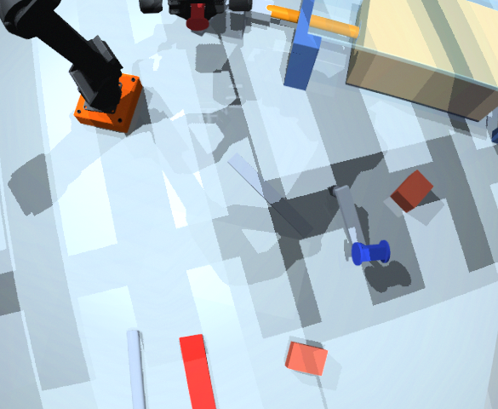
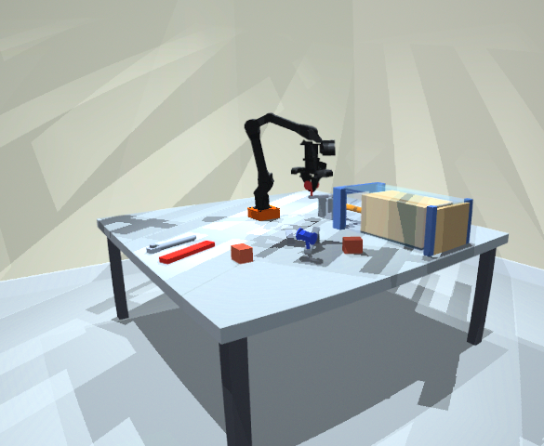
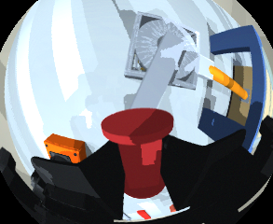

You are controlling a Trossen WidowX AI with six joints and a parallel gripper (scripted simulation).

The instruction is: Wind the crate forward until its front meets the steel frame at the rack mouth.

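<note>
Right now my gripper tip is 10 mm short of the grey crank handle, 30 mm to the right of it and 10 mm above it. Round my gripper tip: red knob 20 mm above; round winch 20 mm ahead, 90 mm to the left, 80 mm below; blue steel frame 190 mm ahead, 80 mm to the left, 10 mm below.
</note>
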